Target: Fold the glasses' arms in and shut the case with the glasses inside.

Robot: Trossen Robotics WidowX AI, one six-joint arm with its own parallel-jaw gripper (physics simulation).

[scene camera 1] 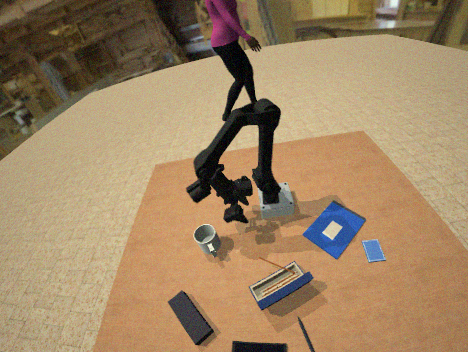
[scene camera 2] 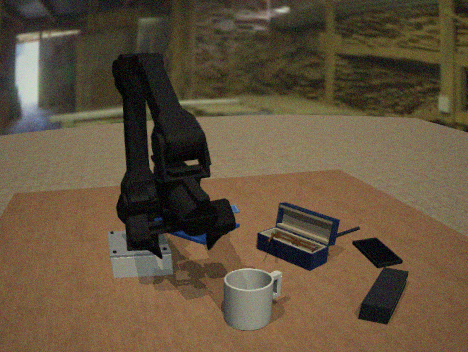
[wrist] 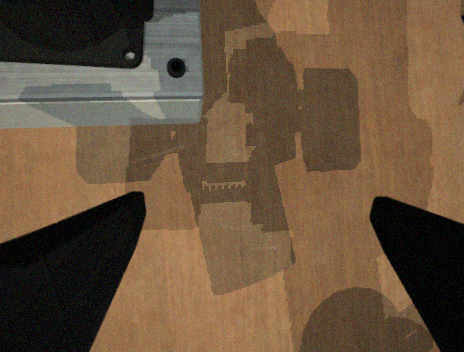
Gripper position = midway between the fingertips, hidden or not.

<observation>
The gripper (scene camera 2: 184,253) is open and holds nothing. Also in view: a mug (scene camera 2: 248,293).
The gripper also shows in scene camera 1 (scene camera 1: 247,213) and in the wrist view (wrist: 259,205). The wrist view does not show the mug: it is out of frame.
</observation>
